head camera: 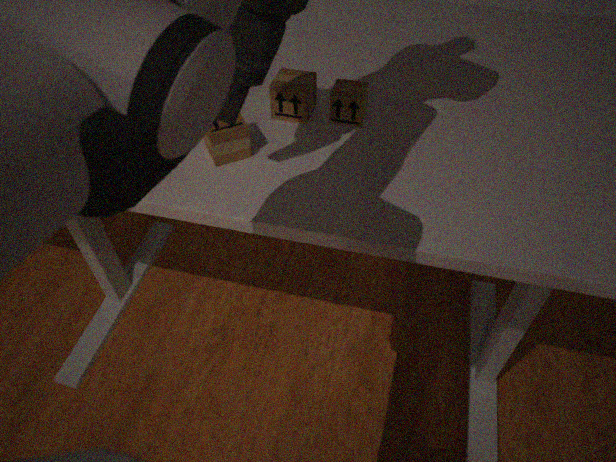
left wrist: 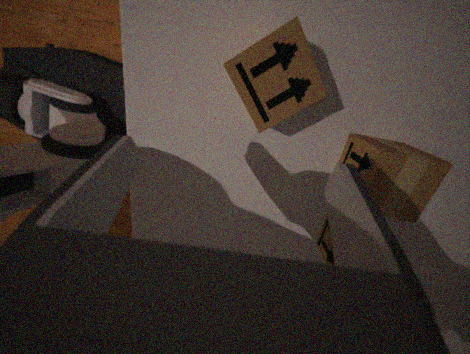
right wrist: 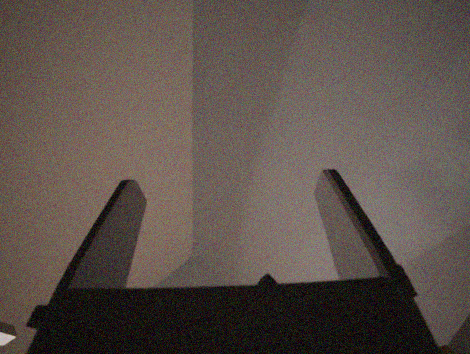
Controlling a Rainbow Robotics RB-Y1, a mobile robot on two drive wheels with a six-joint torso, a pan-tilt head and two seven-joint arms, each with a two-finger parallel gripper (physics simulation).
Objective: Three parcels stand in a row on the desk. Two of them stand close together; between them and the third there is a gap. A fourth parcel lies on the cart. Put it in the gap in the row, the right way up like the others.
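Places are measured from the robot's base along level axes (x ahead, y left, z up), in millimetres.
Where they show: left gripper, fingertip midpoint: [head camera: 239,93] [left wrist: 232,163]; right gripper, fingertip midpoint: [right wrist: 228,186].
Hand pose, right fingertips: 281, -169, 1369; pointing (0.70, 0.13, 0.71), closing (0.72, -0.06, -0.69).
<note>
After its pixels a point has its place, as x, y, z.
A cardboard parcel [head camera: 229,144] @(298, 353, 982) [left wrist: 277,75] @(318, 374, 1004) lies on the desk [head camera: 480,200] @(365, 14, 950) [left wrist: 175,65] @(239, 354, 950), its arrow face up, turned askew and nearer the front edge than two others. Two parcels, one [head camera: 292,97] @(424, 317, 994) [left wrist: 405,172] @(443, 343, 1008) and another [head camera: 348,104] @(449, 236, 988) [left wrist: 326,243] @(450, 232, 971), stand with their arrows pointing up. The second is mostly hidden in the left wrist view. No further parcel and no cart shows clearly. My left gripper [head camera: 242,101] @(301, 327, 1066) [left wrist: 232,163] @(301, 327, 1066) is open and empty above the desk; one fingertip overlaps the lying parcel in the head view. My right gripper [right wrist: 228,186] @(281, -169, 1369) is open and empty, away from the parcels.
My white left arm [head camera: 100,40] @(24, 211, 1276) covers the upper left of the head view. Desk legs [head camera: 482,400] stand on the wooden floor [head camera: 250,360] @(424, 508, 0). Part of my base [left wrist: 65,65] @(-331, 162, 169) shows beside the desk edge. Arm shadows cross the desk. A plain wall [right wrist: 100,100] @(431, 312, 2437) faces the right wrist.
</note>
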